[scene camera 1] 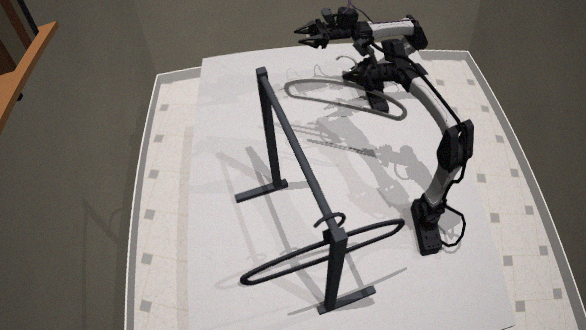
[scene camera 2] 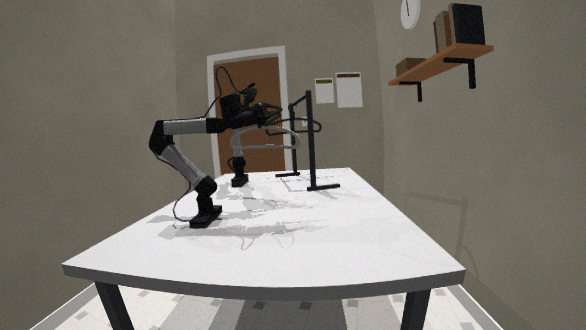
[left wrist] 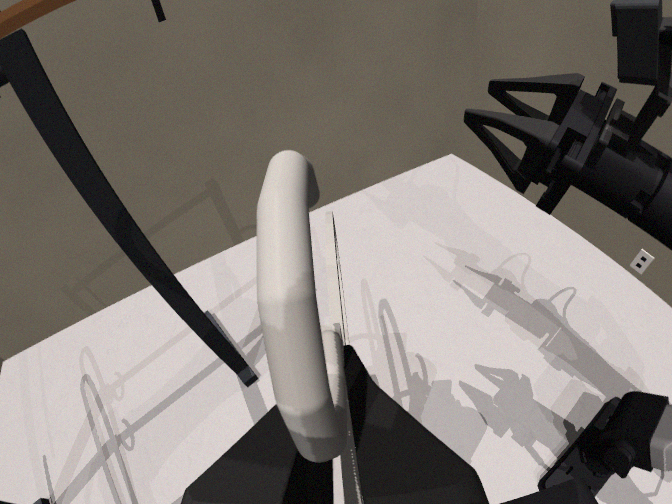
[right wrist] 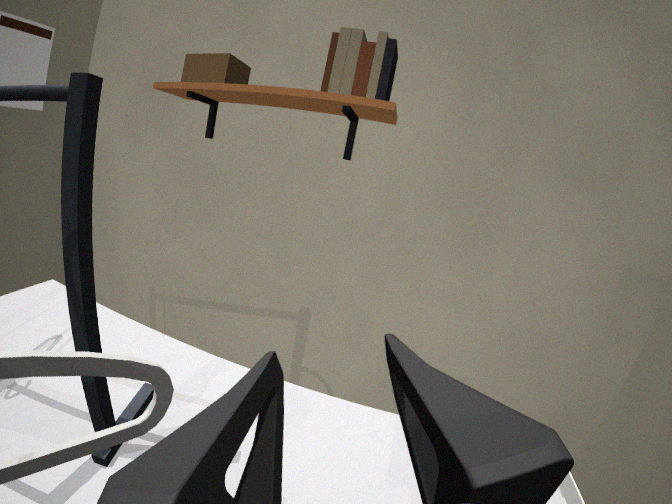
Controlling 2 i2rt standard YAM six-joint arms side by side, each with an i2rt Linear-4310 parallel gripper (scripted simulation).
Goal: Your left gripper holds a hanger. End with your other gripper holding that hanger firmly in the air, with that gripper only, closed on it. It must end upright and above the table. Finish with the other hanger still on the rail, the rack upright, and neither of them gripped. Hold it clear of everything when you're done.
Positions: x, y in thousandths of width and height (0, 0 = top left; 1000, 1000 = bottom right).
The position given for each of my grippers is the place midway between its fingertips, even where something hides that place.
I see my left gripper (scene camera 1: 584, 232), my right gripper (scene camera 1: 506, 111), a dark rack (scene camera 1: 455, 286) and a dark hanger (scene camera 1: 557, 708).
The dark rack shows as well in the right wrist view (right wrist: 123, 189). My left gripper shows as well in the left wrist view (left wrist: 499, 711). My right gripper is seen too in the left wrist view (left wrist: 711, 199) and in the right wrist view (right wrist: 493, 705). The left wrist view misses the dark hanger: it is out of frame. The right wrist view misses the dark hanger: it is out of frame.
